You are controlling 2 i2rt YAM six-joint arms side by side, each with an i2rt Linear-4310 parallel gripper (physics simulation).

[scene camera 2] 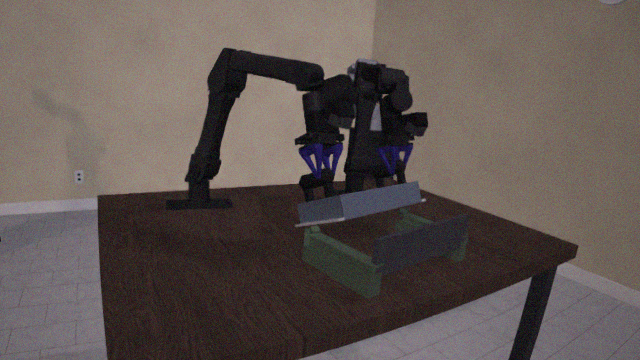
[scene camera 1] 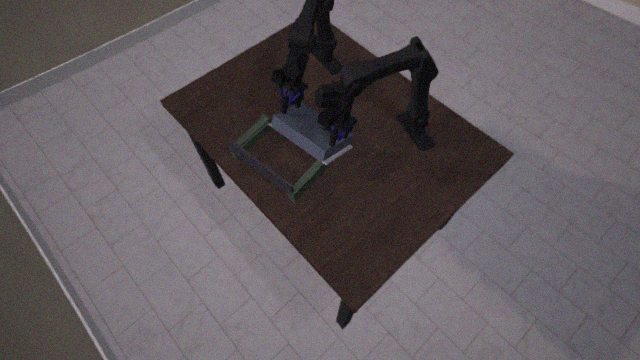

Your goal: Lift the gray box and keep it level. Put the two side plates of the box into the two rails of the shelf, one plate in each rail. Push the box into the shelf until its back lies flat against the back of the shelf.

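Frame: origin at the left arm's base, x down, y ahead, z right, level; metres.
Seen in the pictures: left gripper, fingertip midpoint: [scene camera 2: 396, 173] [scene camera 1: 335, 137]; right gripper, fingertip midpoint: [scene camera 2: 325, 178] [scene camera 1: 286, 102]; left arm's base at its link origin: [scene camera 1: 415, 131]; right arm's base at its link origin: [scene camera 2: 199, 205] [scene camera 1: 326, 59].
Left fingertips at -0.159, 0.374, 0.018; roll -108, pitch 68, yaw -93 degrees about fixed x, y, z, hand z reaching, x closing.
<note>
Offsets run from my left fingertips to a thing's middle, as dx, dy, dz. "*": to the spot under its first point. Level surfaces: height alone.
The gray box @(+0.039, +0.031, +0.118) [scene camera 1: 300, 137] [scene camera 2: 382, 200] is held above the table and looks roughly level. A thin pale side plate [scene camera 1: 338, 155] [scene camera 2: 320, 223] sticks out at its side. The box's front is at the open ends of the green rails [scene camera 1: 310, 179] [scene camera 2: 345, 262]. In scene camera 2 its near plate shows above the near rail's open end; I cannot tell whether either plate is in a rail. The shelf's dark back @(* +0.061, +0.274, +0.019) [scene camera 1: 265, 170] [scene camera 2: 420, 242] is apart from the box. My left gripper [scene camera 1: 338, 140] [scene camera 2: 397, 176] and right gripper [scene camera 1: 292, 103] [scene camera 2: 318, 190] are shut on the box; their tips are partly hidden.
The shelf stands on a dark brown table @(dx +0.159) [scene camera 1: 400, 200] [scene camera 2: 200, 280], near one edge. The two black arms [scene camera 1: 420, 90] [scene camera 2: 215, 115] rise from bases at the opposite edge. A tiled floor [scene camera 1: 150, 225] [scene camera 2: 50, 280] surrounds the table, with beige walls [scene camera 2: 150, 100] behind it.
</note>
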